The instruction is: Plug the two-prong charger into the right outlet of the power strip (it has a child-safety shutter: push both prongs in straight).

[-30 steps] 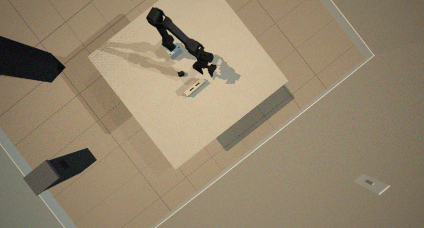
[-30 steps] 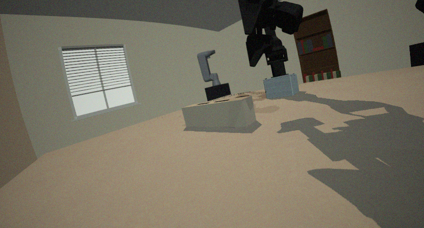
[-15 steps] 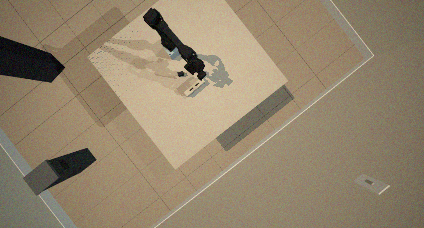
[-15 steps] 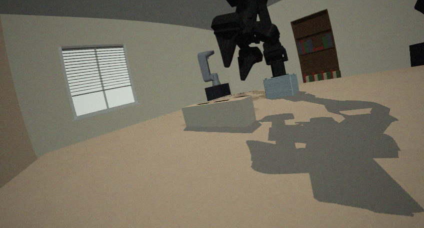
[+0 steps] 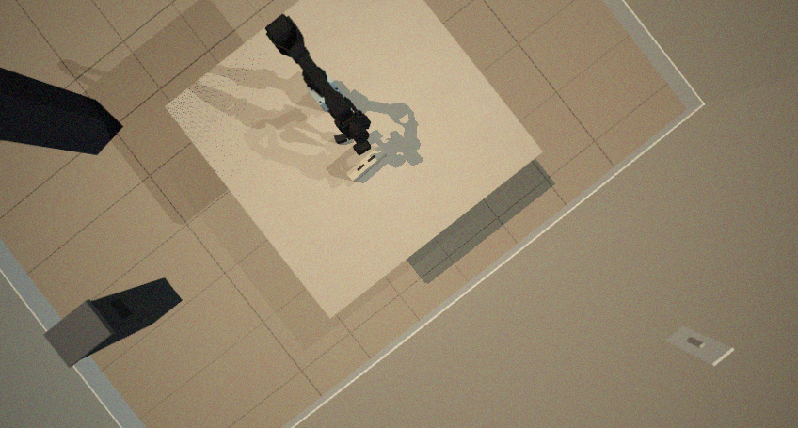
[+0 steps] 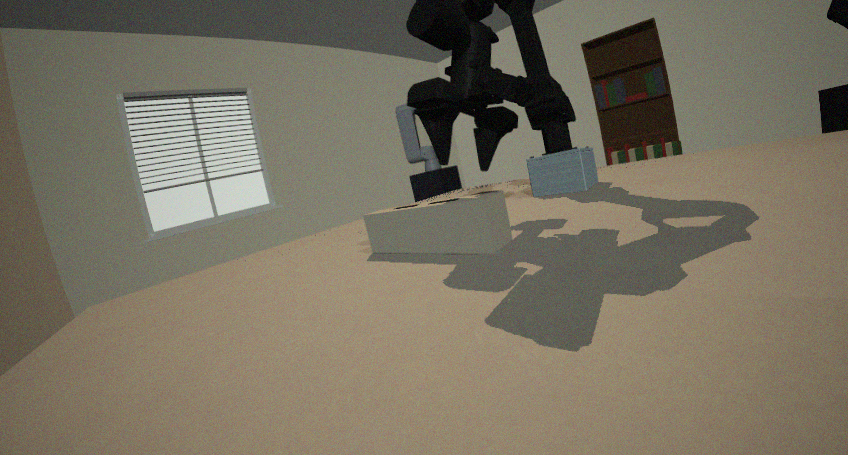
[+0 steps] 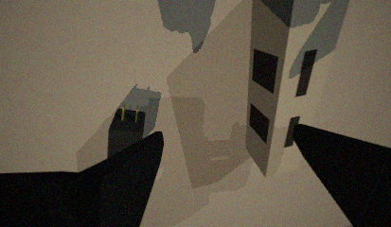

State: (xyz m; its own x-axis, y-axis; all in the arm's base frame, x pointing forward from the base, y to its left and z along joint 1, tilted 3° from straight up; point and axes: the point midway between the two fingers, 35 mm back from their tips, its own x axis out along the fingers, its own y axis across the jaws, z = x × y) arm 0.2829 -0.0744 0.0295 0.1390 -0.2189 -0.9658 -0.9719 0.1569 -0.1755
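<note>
The boxy charger lies 8 cm behind my gripper tip, 7 cm below it and 1 cm to the right of it.
</note>
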